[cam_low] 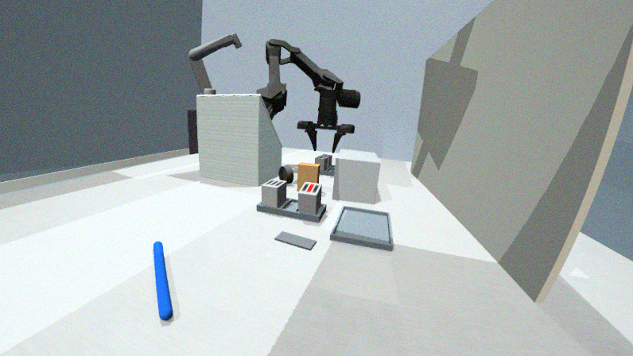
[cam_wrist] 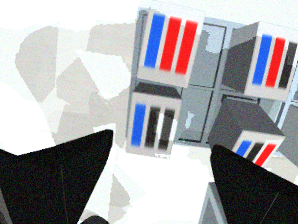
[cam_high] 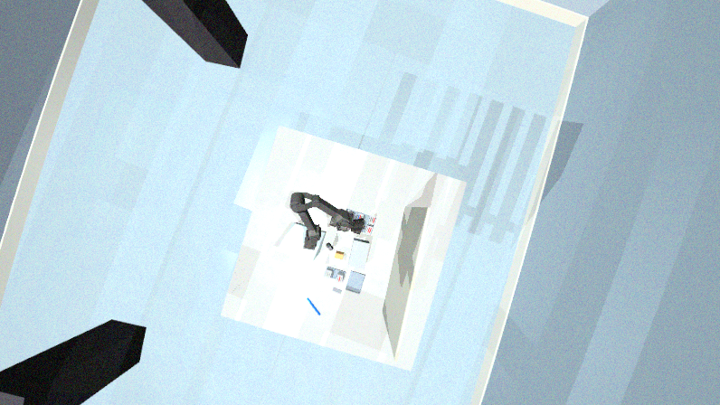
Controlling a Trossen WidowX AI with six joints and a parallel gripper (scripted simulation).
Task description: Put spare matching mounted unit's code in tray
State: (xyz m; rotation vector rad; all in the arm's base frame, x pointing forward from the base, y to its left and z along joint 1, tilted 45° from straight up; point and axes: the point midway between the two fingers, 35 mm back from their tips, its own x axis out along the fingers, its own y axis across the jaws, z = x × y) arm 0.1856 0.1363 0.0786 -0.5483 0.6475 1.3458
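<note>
Right now my gripper tip is 10 mm past the grey spare block and 30 mm above it. Round my gripper tip: mounted unit: 110 mm ahead, 160 mm to the right, 20 mm below; then rack: 10 mm behind, 340 mm to the right, 60 mm below; then orange box: 10 mm behind, 210 mm to the right, 40 mm below.
</note>
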